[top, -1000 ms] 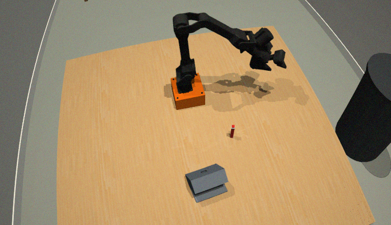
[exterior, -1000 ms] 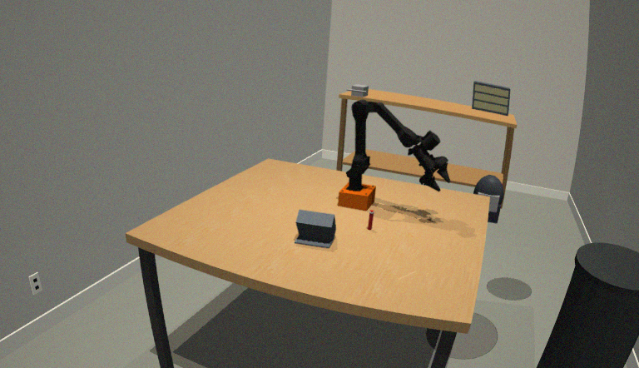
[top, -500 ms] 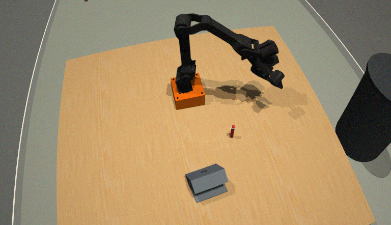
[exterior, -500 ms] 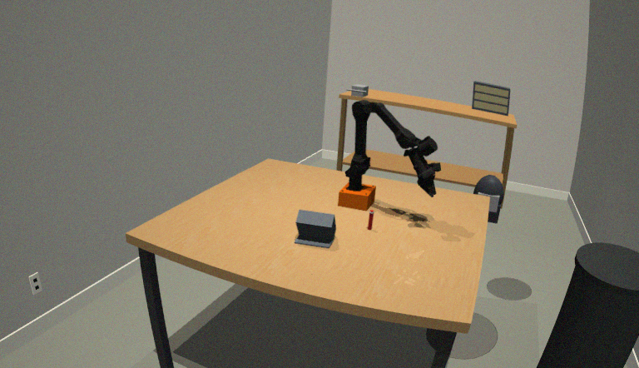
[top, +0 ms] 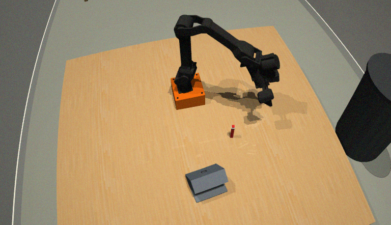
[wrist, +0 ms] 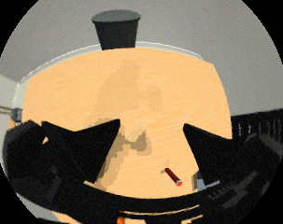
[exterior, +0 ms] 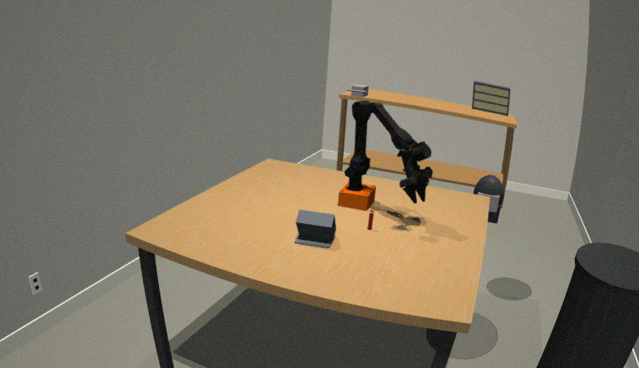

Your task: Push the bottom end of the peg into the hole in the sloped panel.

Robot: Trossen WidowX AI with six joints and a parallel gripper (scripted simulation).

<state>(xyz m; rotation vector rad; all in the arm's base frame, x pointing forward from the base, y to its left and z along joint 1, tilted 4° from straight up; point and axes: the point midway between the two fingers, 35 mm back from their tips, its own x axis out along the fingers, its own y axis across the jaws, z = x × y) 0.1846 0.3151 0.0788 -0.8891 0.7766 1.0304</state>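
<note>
Now: the red peg 18 cm to the right of my gripper tip, 7 cm below it and 6 cm ahead of it. From my gripper tip the other things lie so: grey sloped panel: 34 cm to the right, 25 cm ahead, 7 cm below.
</note>
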